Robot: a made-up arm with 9 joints. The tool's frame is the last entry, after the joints.
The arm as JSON. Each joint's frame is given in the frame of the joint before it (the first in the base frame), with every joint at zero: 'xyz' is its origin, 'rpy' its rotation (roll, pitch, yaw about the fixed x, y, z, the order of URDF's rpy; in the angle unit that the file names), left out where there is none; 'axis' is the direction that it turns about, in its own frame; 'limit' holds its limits. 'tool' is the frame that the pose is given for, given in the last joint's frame.
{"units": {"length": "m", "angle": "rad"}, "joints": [
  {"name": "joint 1", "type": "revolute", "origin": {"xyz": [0.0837, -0.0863, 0.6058], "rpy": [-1.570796, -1.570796, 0.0]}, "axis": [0.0, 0.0, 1.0], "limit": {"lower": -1.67, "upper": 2.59}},
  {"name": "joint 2", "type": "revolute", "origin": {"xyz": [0.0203, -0.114, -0.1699], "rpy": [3.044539, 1.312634, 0.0]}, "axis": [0.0, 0.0, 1.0], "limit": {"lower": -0.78, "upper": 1.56}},
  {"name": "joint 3", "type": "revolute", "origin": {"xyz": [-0.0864, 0.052, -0.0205], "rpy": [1.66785, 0.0, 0.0]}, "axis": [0.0, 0.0, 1.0], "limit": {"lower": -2.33, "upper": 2.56}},
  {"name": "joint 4", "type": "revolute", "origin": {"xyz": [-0.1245, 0.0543, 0.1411], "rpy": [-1.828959, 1.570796, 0.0]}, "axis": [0.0, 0.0, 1.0], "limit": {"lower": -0.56, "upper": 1.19}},
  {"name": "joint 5", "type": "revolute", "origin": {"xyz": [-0.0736, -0.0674, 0.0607], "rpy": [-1.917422, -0.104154, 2.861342]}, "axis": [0.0, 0.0, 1.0], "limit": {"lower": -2.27, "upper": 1.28}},
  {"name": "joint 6", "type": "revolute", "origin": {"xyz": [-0.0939, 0.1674, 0.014], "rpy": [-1.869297, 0.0, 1.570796]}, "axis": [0.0, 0.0, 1.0], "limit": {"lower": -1.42, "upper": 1.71}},
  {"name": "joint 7", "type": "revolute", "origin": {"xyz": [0.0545, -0.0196, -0.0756], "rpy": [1.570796, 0.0, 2.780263]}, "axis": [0.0, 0.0, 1.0], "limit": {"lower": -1.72, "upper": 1.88}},
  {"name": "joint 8", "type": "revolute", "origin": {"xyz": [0.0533, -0.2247, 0.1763], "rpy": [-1.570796, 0.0, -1.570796]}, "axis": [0.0, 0.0, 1.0], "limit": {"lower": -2.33, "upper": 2.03}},
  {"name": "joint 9", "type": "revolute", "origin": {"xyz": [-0.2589, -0.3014, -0.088], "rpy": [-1.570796, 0.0, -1.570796]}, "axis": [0.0, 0.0, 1.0], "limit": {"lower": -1.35, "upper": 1.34}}
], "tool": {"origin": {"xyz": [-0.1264, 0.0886, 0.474], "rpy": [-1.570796, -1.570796, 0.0]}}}
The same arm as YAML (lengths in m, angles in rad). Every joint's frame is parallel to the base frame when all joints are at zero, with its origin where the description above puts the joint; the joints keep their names.
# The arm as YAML. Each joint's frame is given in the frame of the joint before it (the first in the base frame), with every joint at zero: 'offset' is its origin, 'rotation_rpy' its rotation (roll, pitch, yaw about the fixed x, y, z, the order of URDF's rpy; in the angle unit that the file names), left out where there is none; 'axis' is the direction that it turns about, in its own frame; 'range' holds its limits. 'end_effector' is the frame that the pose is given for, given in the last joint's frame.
length_unit: m
angle_unit: rad
chain:
  - id: joint 1
    offset: [0.0837, -0.0863, 0.6058]
    axis: [0.0, 1.0, 0.0]
    range: [-1.67, 2.59]
  - id: joint 2
    offset: [-0.114, -0.1699, 0.0203]
    axis: [-0.096901, -0.254103, -0.962311]
    range: [-0.78, 1.56]
  - id: joint 3
    offset: [-0.0498, 0.09, 0.0025]
    axis: [1.0, 0.0, 0.0]
    range: [-2.33, 2.56]
  - id: joint 4
    offset: [0.1411, 0.1065, -0.0843]
    axis: [0.0, 0.0, -1.0]
    range: [-0.56, 1.19]
  - id: joint 5
    offset: [0.0736, -0.0674, -0.0607]
    axis: [0.294087, -0.894062, 0.337885]
    range: [-2.27, 1.28]
  - id: joint 6
    offset: [-0.0856, 0.0208, 0.1711]
    axis: [-1.0, 0.0, 0.0]
    range: [-1.42, 1.71]
  - id: joint 7
    offset: [0.0756, 0.0009, 0.0579]
    axis: [0.0, 1.0, 0.0]
    range: [-1.72, 1.88]
  - id: joint 8
    offset: [0.2247, 0.1763, -0.0533]
    axis: [0.0, 0.0, -1.0]
    range: [-2.33, 2.03]
  - id: joint 9
    offset: [-0.2589, 0.3014, 0.088]
    axis: [1.0, 0.0, 0.0]
    range: [-1.35, 1.34]
end_effector:
  offset: [0.474, -0.1264, 0.0886]
  rotation_rpy: [0.0, 0.0, 0.0]

